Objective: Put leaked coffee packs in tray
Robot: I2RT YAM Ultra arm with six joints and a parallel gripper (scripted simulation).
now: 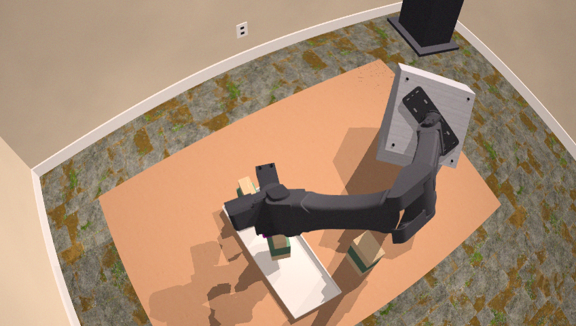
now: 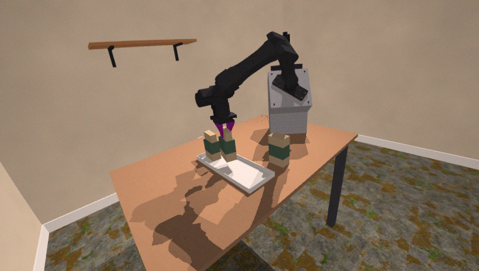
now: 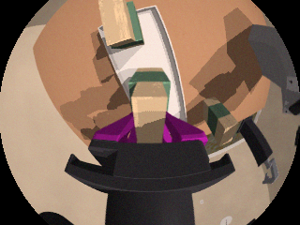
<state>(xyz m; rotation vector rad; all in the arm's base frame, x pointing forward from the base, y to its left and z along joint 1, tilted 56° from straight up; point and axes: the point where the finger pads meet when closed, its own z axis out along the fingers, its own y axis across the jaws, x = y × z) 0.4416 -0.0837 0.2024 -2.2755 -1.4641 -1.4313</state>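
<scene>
My gripper is now 160 mm above the white tray, 10 mm to the right of it and 10 mm past it.
</scene>
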